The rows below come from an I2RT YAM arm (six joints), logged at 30 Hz.
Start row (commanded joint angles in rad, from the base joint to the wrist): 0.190, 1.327, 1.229, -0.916, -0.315, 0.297
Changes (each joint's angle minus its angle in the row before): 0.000, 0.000, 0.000, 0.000, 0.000, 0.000; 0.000, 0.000, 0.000, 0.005, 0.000, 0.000; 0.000, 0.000, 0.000, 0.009, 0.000, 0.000; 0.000, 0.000, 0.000, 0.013, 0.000, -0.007; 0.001, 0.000, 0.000, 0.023, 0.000, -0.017; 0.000, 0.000, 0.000, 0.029, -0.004, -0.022; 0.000, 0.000, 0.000, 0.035, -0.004, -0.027; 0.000, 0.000, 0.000, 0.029, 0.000, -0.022; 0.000, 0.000, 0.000, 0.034, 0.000, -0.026
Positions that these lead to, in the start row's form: 0.190, 1.327, 1.229, -0.916, -0.315, 0.297; 0.190, 1.327, 1.229, -0.911, -0.315, 0.297; 0.190, 1.327, 1.229, -0.902, -0.315, 0.297; 0.190, 1.327, 1.229, -0.889, -0.315, 0.290; 0.191, 1.327, 1.229, -0.866, -0.315, 0.273; 0.191, 1.327, 1.229, -0.837, -0.319, 0.251; 0.191, 1.327, 1.229, -0.802, -0.323, 0.224; 0.191, 1.327, 1.229, -0.773, -0.323, 0.202; 0.191, 1.327, 1.229, -0.739, -0.323, 0.176
